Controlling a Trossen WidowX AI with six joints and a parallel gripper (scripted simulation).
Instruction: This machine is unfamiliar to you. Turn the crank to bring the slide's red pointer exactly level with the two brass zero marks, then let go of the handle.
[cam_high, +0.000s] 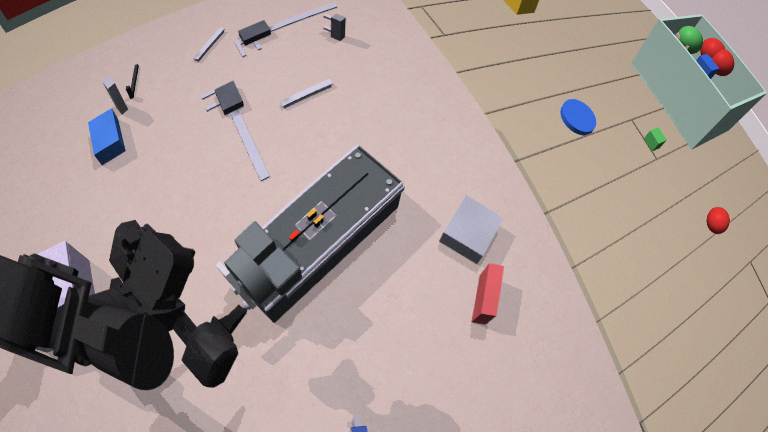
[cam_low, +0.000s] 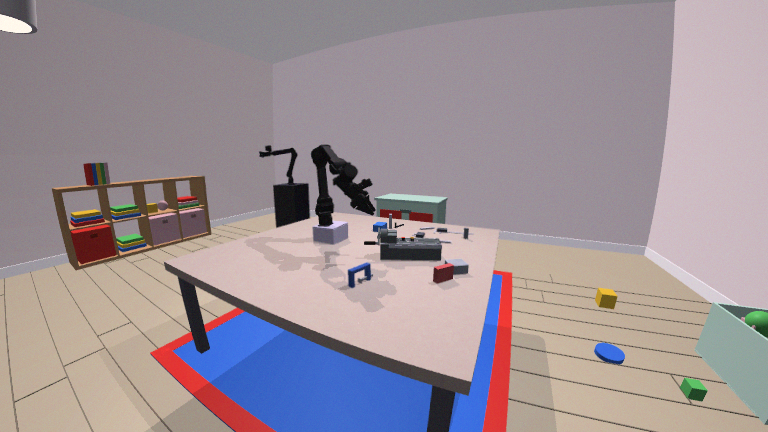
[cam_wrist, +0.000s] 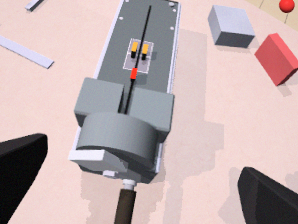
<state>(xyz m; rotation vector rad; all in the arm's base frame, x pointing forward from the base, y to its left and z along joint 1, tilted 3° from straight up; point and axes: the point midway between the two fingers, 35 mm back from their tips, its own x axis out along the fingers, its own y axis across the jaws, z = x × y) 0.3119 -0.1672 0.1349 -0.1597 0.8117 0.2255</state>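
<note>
Now: the dark brown crank handle 20 mm behind my gripper tip and 130 mm below it. Round my gripper tip: red pointer: 120 mm ahead, 50 mm to the left, 120 mm below; red block: 310 mm ahead, 150 mm to the right, 170 mm below; grey block: 350 mm ahead, 50 mm to the right, 180 mm below.
</note>
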